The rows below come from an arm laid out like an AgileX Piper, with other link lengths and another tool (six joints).
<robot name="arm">
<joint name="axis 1" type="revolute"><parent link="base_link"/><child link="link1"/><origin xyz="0.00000 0.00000 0.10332"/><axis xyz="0 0 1"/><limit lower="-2.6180" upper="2.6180"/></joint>
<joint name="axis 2" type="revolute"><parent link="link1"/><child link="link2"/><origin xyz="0.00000 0.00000 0.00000"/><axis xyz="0 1 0"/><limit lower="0.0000" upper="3.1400"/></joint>
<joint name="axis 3" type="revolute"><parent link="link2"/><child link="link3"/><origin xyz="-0.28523 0.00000 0.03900"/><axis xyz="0 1 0"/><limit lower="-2.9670" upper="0.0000"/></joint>
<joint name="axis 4" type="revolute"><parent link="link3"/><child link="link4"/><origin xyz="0.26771 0.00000 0.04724"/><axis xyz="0.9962 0 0.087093"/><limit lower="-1.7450" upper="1.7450"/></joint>
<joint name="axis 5" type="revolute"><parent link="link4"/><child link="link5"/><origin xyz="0.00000 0.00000 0.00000"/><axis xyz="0 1 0"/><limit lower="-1.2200" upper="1.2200"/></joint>
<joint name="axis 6" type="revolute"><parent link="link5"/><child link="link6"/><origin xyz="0.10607 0.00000 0.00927"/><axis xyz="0.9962 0 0.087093"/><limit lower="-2.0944" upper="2.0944"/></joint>
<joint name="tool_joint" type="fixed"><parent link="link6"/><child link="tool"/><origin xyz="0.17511 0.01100 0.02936" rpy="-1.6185 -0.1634 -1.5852"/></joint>
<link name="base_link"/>
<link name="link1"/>
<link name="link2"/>
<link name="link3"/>
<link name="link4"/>
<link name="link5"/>
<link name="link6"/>
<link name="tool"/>
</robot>
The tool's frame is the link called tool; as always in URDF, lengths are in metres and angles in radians.
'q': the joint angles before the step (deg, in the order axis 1, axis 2, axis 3, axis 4, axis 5, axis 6). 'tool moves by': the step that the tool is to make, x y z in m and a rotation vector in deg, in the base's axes. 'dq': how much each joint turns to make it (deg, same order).
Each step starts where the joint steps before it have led.
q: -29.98, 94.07, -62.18, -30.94, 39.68, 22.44
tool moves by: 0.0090, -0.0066, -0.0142, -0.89, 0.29, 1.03
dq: 0.00, 2.92, -0.02, -2.89, -2.86, 2.03
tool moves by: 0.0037, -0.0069, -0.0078, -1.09, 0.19, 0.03
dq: 0.00, 1.83, 0.00, -3.23, -1.51, 2.87
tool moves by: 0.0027, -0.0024, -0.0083, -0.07, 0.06, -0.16
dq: 0.01, 1.47, 0.00, -1.48, -1.03, 1.82
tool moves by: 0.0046, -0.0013, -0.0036, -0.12, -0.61, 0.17
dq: -0.01, 0.82, 0.01, -0.97, -1.27, 1.25
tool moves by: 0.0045, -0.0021, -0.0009, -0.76, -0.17, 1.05
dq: 0.01, 0.53, 0.01, -1.50, -1.16, 0.52
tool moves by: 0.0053, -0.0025, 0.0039, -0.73, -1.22, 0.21
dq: 0.00, -0.02, 0.00, -1.48, -1.15, 1.57
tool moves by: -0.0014, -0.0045, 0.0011, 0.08, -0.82, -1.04
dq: -0.63, 0.00, -0.01, -0.21, -0.44, 0.98
